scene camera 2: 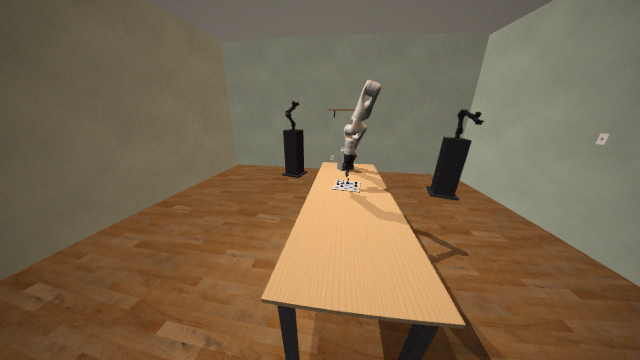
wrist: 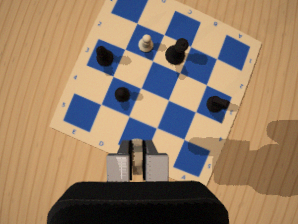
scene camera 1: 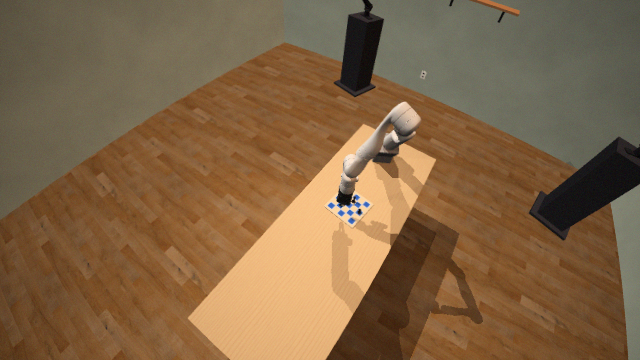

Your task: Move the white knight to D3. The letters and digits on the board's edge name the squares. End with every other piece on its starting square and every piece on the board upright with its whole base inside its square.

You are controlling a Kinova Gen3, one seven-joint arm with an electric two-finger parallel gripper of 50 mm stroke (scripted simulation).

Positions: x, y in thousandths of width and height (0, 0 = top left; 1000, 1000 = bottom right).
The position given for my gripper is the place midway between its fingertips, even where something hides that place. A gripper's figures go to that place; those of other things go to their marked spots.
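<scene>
My gripper (wrist: 461, 685) is 18 cm from the lens, and then there's a chessboard (wrist: 562, 467), which is 30 cm from the lens.
</scene>
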